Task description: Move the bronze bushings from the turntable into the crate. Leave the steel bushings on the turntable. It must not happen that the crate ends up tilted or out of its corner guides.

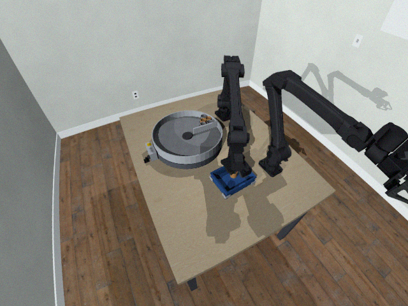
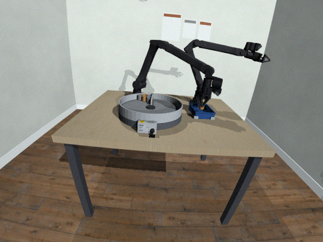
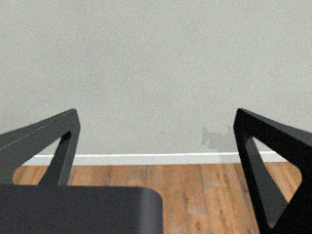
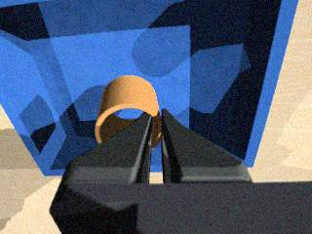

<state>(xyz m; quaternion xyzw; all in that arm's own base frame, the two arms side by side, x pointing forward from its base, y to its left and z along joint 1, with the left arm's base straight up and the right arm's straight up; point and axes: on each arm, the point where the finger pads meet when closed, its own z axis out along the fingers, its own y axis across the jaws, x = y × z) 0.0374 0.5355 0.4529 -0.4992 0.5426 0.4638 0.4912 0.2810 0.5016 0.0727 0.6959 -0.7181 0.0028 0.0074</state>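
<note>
My right gripper is now 20 mm past the blue crate and 50 mm above it.
</note>
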